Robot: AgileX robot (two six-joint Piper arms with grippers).
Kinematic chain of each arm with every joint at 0, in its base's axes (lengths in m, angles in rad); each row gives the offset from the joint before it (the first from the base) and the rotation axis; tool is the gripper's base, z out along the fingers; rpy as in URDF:
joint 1: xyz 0 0 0.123 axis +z
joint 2: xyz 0 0 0 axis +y
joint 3: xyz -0.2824 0 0.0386 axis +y
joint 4: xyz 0.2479 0 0.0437 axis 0.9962 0 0.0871
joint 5: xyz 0 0 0 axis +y
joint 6: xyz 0.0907 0 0.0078 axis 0.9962 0 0.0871
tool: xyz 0 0 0 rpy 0 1.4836 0
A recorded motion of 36 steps. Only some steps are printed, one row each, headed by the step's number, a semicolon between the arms.
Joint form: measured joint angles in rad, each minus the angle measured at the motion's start. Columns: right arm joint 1, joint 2, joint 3, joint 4, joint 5, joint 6; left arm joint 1, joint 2, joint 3, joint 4, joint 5, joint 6.
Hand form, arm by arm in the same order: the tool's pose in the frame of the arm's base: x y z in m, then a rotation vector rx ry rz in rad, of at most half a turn. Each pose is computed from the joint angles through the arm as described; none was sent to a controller.
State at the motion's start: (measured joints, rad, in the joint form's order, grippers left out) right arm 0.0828 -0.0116 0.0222 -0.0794 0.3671 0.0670; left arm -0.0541 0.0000 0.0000 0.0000 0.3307 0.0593
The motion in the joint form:
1: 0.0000 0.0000 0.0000 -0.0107 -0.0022 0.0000; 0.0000 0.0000 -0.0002 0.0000 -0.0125 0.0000
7: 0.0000 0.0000 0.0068 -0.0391 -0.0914 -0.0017; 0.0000 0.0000 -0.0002 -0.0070 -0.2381 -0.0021
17: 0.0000 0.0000 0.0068 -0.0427 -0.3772 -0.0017; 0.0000 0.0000 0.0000 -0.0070 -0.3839 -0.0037
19: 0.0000 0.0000 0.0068 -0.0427 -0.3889 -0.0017; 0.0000 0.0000 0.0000 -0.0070 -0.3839 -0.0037
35: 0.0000 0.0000 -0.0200 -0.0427 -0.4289 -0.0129; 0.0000 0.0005 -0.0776 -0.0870 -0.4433 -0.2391
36: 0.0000 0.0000 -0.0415 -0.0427 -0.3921 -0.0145; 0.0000 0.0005 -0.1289 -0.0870 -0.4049 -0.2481
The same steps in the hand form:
1: 0.0528 0.0014 0.1735 -0.0706 1.8563 0.0157; 0.0540 -0.0029 0.1844 0.1021 1.7987 0.0037
7: 0.0549 0.0016 0.1791 -0.0934 1.7723 -0.0040; 0.0564 -0.0031 0.2047 0.0827 1.5738 -0.0035
17: 0.0563 0.0048 0.2048 -0.1050 1.4873 0.0219; 0.0556 -0.0030 0.2179 0.0731 1.4285 -0.0043
19: 0.0562 0.0049 0.2059 -0.1053 1.4757 0.0231; 0.0556 -0.0030 0.2179 0.0731 1.4285 -0.0043
35: 0.0543 0.0052 0.2185 -0.1125 1.4084 0.0178; 0.0490 -0.0018 0.2491 -0.1459 1.2908 -0.2679
36: 0.0535 0.0047 0.2225 -0.1112 1.4236 0.0131; 0.0451 -0.0019 0.2627 -0.1477 1.2778 -0.2790

